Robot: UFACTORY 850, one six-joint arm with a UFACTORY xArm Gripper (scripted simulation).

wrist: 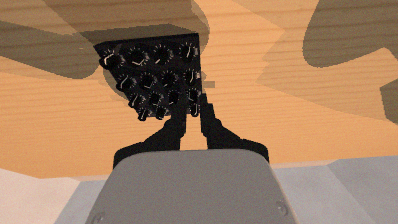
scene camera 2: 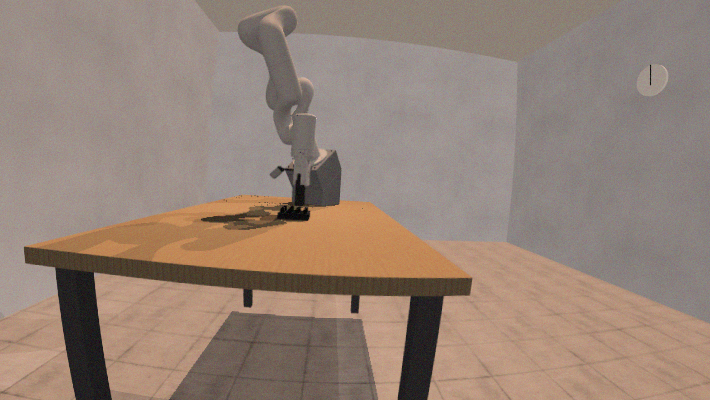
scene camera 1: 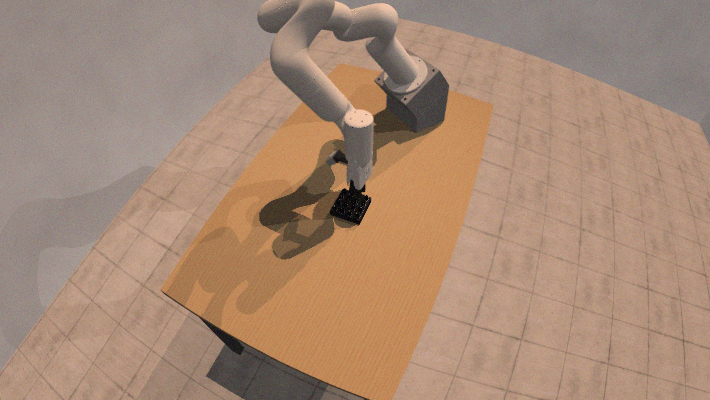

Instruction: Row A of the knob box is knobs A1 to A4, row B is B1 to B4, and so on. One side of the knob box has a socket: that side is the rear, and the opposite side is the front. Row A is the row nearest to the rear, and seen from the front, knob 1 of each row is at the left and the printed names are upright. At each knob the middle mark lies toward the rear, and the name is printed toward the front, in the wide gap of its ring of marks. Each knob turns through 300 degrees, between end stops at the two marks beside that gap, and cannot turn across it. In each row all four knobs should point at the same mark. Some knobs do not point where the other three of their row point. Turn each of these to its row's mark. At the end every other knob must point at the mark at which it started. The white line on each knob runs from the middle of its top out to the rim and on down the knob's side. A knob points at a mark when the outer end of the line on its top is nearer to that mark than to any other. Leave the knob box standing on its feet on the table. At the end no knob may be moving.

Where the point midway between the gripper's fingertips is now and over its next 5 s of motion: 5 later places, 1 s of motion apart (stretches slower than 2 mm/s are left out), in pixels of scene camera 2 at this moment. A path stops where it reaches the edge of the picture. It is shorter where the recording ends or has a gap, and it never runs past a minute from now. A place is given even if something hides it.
My gripper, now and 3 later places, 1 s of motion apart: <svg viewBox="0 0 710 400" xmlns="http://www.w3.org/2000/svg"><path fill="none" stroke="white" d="M299 205L299 208L299 199L301 176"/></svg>
